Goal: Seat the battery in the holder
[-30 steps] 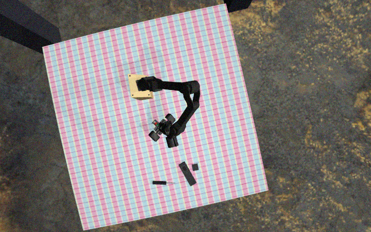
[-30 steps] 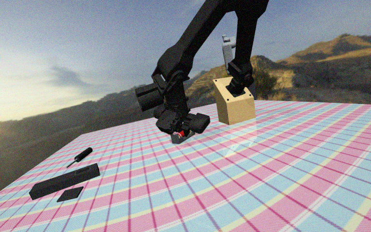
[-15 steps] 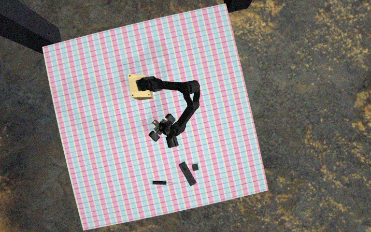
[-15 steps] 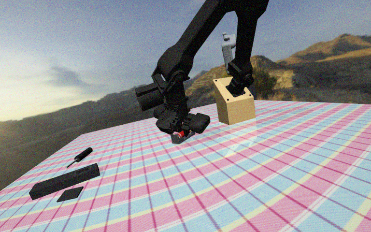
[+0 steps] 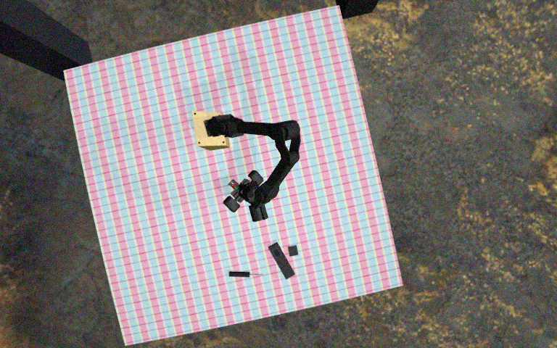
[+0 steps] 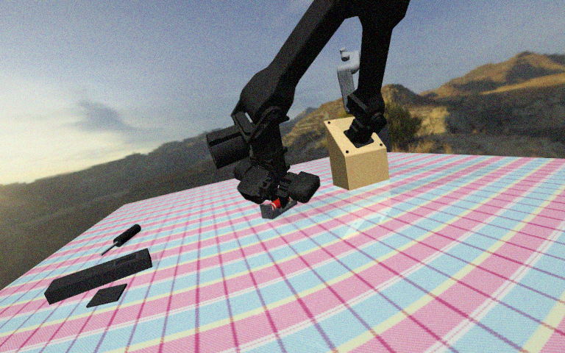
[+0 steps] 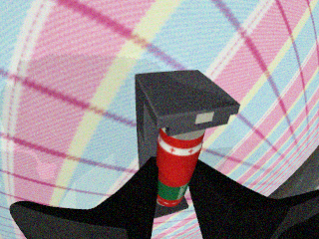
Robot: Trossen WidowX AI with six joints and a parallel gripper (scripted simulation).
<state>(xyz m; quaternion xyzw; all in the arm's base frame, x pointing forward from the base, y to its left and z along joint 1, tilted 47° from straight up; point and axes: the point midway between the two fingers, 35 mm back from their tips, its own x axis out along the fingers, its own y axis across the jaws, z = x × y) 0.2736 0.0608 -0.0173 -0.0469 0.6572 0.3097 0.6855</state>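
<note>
The battery lies 10 mm to the left of my gripper tip and 10 mm above it. Round my gripper tip: long black bar 350 mm ahead, 110 mm to the left; screwdriver 380 mm ahead, 50 mm to the right; black plate 330 mm ahead, 170 mm to the left, 10 mm below.
</note>
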